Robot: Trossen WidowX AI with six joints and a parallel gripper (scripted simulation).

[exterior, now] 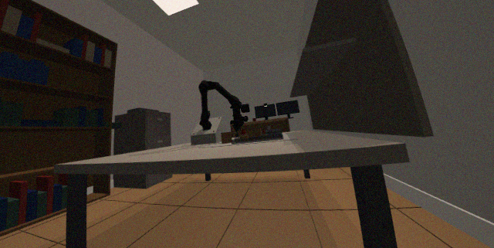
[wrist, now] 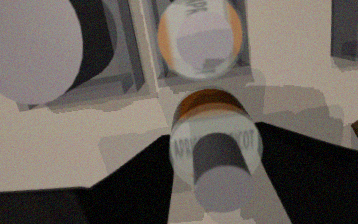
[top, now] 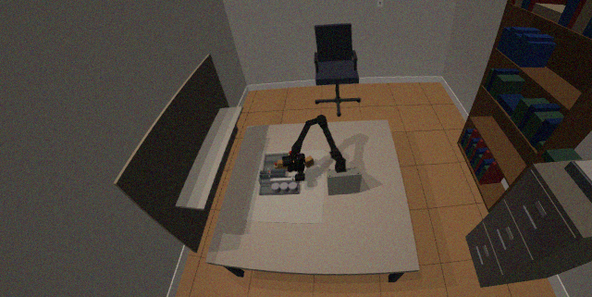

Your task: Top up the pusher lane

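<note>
Right now my gripper tip is 19 cm short of the grey lane unit, 4 cm to the left of it and 3 cm above it. From my gripper tip the other things lie so: brown block: 14 cm to the right, 6 cm behind, 1 cm below.
</note>
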